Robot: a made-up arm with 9 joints. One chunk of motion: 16 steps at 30 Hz.
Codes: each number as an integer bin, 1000 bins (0 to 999) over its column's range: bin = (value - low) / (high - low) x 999, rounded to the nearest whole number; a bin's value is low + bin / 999 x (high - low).
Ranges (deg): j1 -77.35..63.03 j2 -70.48..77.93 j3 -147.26..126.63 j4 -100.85..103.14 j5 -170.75..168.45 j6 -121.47..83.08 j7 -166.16..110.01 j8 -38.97..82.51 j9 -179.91..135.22
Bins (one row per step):
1: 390 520 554 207 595 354 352 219 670
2: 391 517 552 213 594 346 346 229 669
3: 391 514 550 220 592 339 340 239 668
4: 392 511 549 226 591 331 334 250 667
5: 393 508 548 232 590 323 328 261 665
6: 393 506 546 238 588 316 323 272 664
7: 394 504 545 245 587 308 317 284 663
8: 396 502 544 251 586 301 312 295 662
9: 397 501 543 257 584 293 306 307 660
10: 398 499 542 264 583 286 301 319 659
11: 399 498 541 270 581 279 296 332 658
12: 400 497 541 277 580 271 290 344 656
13: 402 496 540 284 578 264 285 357 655
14: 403 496 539 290 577 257 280 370 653
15: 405 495 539 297 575 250 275 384 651
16: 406 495 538 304 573 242 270 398 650
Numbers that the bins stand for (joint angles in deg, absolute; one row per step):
1: -22.55 6.77 4.63 -58.58 31.28 -48.99 -68.85 -12.34 31.44
2: -22.41 6.32 4.08 -57.36 30.94 -50.62 -70.51 -11.12 31.12
3: -22.41 5.88 3.53 -55.93 30.26 -52.06 -72.17 -9.91 30.81
4: -22.27 5.43 3.26 -54.70 29.92 -53.70 -73.83 -8.57 30.49
5: -22.13 4.99 2.98 -53.48 29.58 -55.33 -75.49 -7.23 29.86
6: -22.13 4.69 2.43 -52.25 28.90 -56.77 -76.87 -5.89 29.55
7: -21.98 4.39 2.16 -50.82 28.56 -58.41 -78.53 -4.44 29.23
8: -21.70 4.10 1.89 -49.60 28.22 -59.84 -79.91 -3.10 28.91
9: -21.56 3.95 1.61 -48.37 27.54 -61.48 -81.57 -1.64 28.28
10: -21.42 3.65 1.34 -46.94 27.20 -62.91 -82.95 -0.18 27.97
11: -21.28 3.50 1.06 -45.72 26.52 -64.34 -84.33 1.40 27.65
12: -21.14 3.35 1.06 -44.29 26.18 -65.98 -85.99 2.86 27.02
13: -20.86 3.21 0.79 -42.86 25.50 -67.41 -87.37 4.44 26.71
14: -20.72 3.21 0.51 -41.63 25.16 -68.85 -88.75 6.02 26.08
15: -20.44 3.06 0.51 -40.20 24.49 -70.28 -90.14 7.73 25.44
16: -20.30 3.06 0.24 -38.77 23.81 -71.92 -91.52 9.43 25.13

